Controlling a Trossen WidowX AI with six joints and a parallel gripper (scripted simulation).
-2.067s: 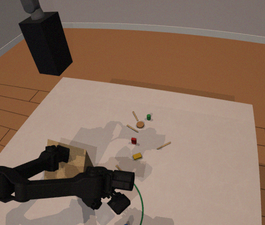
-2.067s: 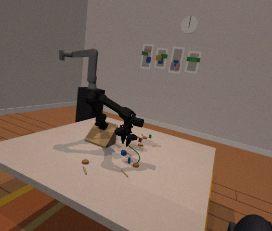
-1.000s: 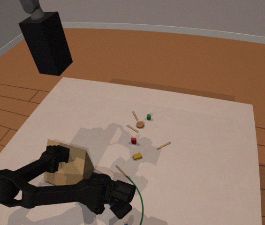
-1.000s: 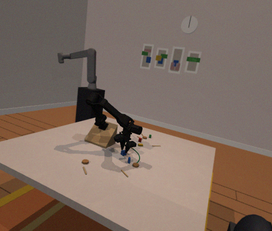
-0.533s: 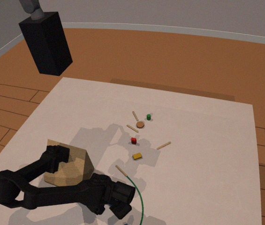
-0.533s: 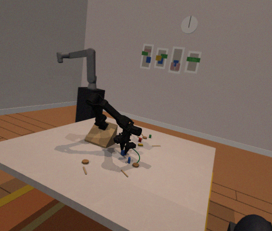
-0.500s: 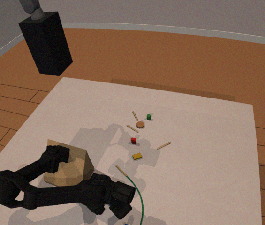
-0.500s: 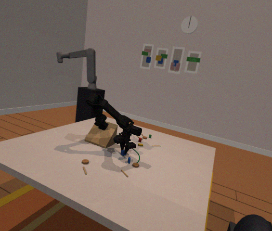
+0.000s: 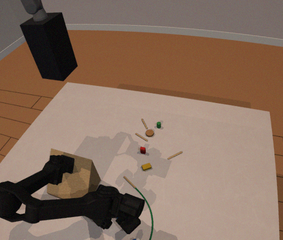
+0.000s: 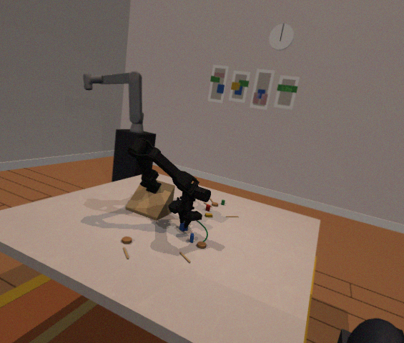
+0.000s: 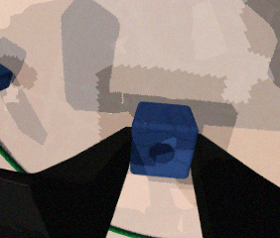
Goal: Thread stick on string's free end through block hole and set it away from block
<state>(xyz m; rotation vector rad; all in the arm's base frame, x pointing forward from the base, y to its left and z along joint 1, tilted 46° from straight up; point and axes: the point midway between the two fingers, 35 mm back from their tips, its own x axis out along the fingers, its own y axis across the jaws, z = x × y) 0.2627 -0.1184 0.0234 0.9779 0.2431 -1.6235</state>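
Now: gripper tip 15 cm to the right of the thin wooden stick, 1 cm past it and 1 cm above it. From my gripper tip the other things lie so: yellow block: 25 cm to the left, 2 cm ahead, 1 cm below; round wooden button: 14 cm ahead, 8 cm to the right, 1 cm below; blue cube: right at my gripper tip.
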